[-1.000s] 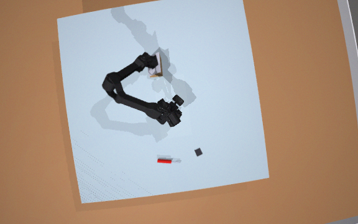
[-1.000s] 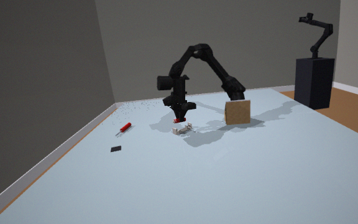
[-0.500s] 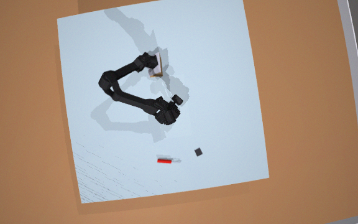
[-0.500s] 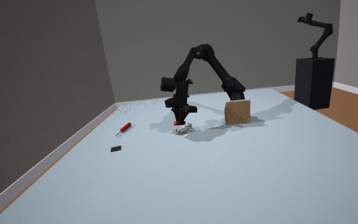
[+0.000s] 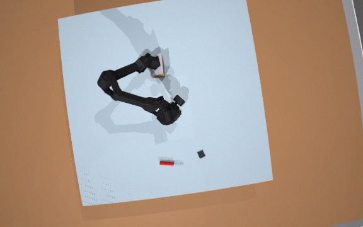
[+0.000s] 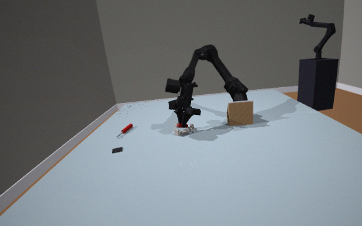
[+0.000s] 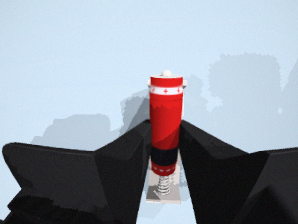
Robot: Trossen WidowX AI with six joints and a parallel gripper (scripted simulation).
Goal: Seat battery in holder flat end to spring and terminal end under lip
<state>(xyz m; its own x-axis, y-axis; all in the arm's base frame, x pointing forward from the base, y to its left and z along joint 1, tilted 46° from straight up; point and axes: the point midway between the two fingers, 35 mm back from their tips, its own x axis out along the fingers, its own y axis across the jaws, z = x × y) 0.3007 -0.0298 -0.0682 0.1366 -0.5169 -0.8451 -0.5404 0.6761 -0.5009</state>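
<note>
Right now the battery is 1 cm above my gripper tip. Round my gripper tip: red-handled screwdriver 31 cm ahead, 10 cm to the right, 2 cm below; then black square block 30 cm ahead, 10 cm to the left, 3 cm below.
</note>
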